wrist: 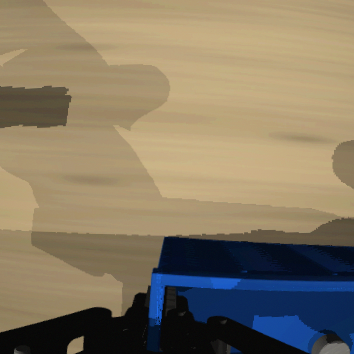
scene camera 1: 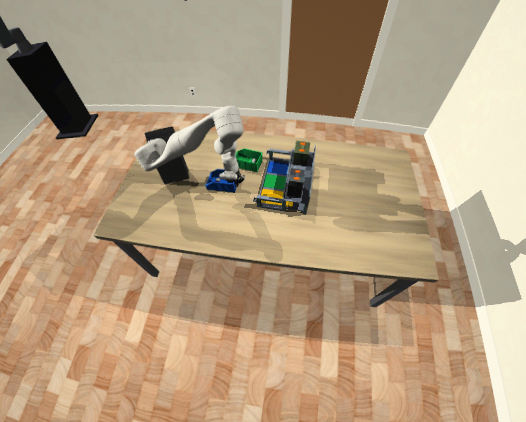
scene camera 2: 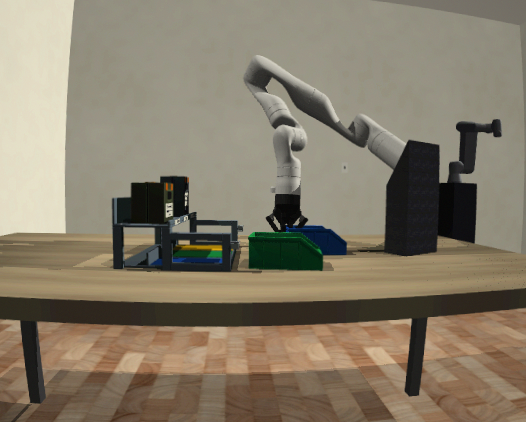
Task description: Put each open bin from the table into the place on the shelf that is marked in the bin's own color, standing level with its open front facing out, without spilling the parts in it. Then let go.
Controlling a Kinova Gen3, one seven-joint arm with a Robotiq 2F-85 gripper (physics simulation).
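Pixels of known places: gripper, fingertip midpoint: [scene camera 1: 236, 186]; arm's base at its link origin: [scene camera 2: 416, 168].
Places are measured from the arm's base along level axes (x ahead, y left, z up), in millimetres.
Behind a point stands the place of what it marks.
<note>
The blue bin [scene camera 1: 222, 187] @[x 322, y -116, z -218 mm] [scene camera 2: 336, 243] @[x 270, y -4, z -223 mm] [wrist: 260, 282] @[x 350, y -120, z -180 mm] stands on the table near the arm's base; a grey round part [wrist: 333, 346] @[x 286, y -42, z -243 mm] shows inside it. My gripper [scene camera 1: 239, 179] @[x 396, y -87, z -247 mm] [scene camera 2: 286, 229] [wrist: 160, 301] @[x 396, y -87, z -247 mm] points down and is shut on the bin's end wall nearest the shelf, one finger inside and one outside. The green bin [scene camera 1: 250, 163] @[x 479, y 40, z -194 mm] [scene camera 2: 280, 252] @[x 482, y 143, z -216 mm] stands on the table beside the blue one, with its low end toward the arm's base. The shelf [scene camera 1: 278, 152] @[x 648, y 109, z -177 mm] [scene camera 2: 118, 245] @[x 846, y 86, z -202 mm] has blue [scene camera 1: 277, 167] @[x 641, y 55, z -250 mm], green [scene camera 1: 274, 181] @[x 617, y -56, z -250 mm] and yellow [scene camera 1: 272, 194] @[x 602, y -151, z -250 mm] marked places on its lower level.
Dark boxes [scene camera 1: 302, 156] @[x 767, y -26, z -81 mm] [scene camera 2: 160, 202] @[x 750, y 79, z -105 mm] with orange marks stand on the shelf's upper level. Posts and rails frame the lower places. The arm's black pedestal [scene camera 1: 172, 167] @[x 39, y -25, z -135 mm] [scene camera 2: 412, 200] @[x 64, y 68, z -97 mm] stands on the table [scene camera 1: 210, 230] @[x 271, y -369, z -256 mm] [scene camera 2: 350, 285] @[x 393, y 312, z -257 mm], beyond the bins from the shelf.
</note>
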